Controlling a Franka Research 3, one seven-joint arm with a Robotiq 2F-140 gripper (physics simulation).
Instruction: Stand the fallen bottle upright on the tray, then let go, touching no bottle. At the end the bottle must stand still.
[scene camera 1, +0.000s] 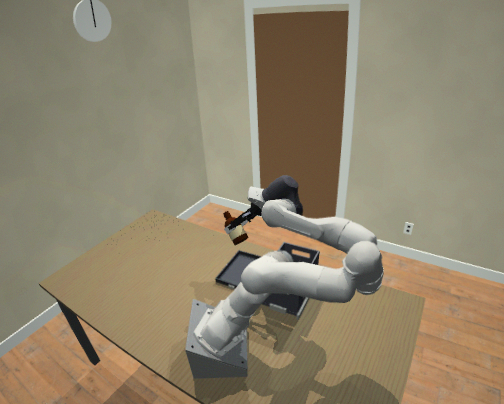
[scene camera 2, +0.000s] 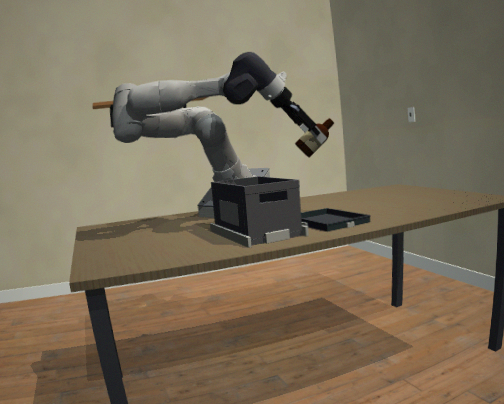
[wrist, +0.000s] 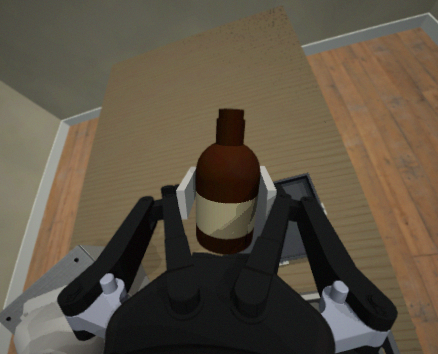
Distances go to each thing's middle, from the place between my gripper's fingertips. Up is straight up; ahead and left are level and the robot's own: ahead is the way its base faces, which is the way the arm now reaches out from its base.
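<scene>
Looking at where my gripper is, I find it 20 mm to the left of the brown bottle (wrist: 228, 172).
</scene>
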